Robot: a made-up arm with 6 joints.
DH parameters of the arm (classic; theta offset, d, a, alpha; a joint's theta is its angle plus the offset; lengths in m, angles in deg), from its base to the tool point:
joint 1: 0 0.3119 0 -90
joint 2: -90 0 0.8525 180
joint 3: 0 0 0 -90
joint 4: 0 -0.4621 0 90
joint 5: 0 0.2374 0 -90
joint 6: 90 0 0 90
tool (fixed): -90 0 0 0
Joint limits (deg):
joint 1: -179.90..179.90
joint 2: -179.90..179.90
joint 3: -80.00..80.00
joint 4: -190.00..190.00
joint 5: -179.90..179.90
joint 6: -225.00..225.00
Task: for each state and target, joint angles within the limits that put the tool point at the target. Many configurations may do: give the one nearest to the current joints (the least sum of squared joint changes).
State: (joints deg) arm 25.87 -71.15 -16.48 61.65 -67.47 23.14
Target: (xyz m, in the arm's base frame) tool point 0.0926 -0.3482 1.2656
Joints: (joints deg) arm 74.97 -47.15 -15.61 40.80 -67.47 23.14
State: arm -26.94 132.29 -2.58 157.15 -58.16 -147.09
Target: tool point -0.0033 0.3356 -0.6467
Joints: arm -46.46 166.27 -5.29 164.53 -58.16 -147.09
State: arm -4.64 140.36 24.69 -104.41 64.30 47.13
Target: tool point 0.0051 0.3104 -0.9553
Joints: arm 51.24 157.89 75.94 -143.31 64.30 47.13
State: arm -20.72 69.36 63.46 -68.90 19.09 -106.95
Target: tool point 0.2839 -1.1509 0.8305
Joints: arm -70.10 52.30 75.60 -58.30 19.09 -106.95
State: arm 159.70 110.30 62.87 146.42 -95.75 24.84
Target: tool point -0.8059 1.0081 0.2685
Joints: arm 118.97 80.13 44.66 155.98 -95.75 24.84
